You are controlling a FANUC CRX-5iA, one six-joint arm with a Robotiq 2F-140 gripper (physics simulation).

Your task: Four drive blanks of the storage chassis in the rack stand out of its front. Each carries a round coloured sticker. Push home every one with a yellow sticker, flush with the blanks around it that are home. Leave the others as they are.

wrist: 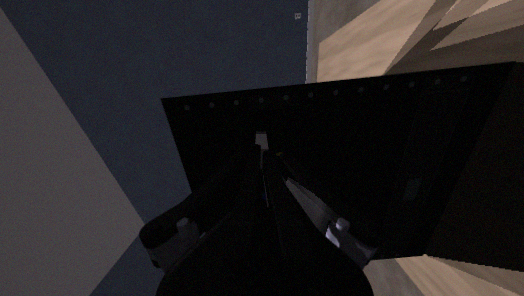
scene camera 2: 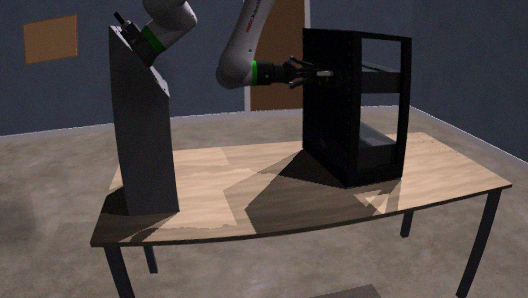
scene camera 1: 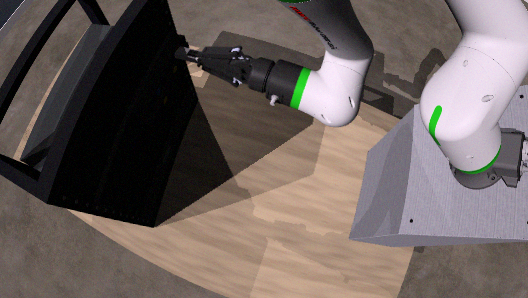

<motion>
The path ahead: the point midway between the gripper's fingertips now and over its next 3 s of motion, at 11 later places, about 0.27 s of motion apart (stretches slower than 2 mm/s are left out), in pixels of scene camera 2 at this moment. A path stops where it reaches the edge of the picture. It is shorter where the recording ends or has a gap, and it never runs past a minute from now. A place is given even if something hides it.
My gripper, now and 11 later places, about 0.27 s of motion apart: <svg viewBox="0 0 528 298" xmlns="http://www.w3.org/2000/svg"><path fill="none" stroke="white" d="M331 73L334 73L336 73L338 73L338 73L333 73L330 73L320 75L317 72L316 72L313 72L311 72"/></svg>
</motion>
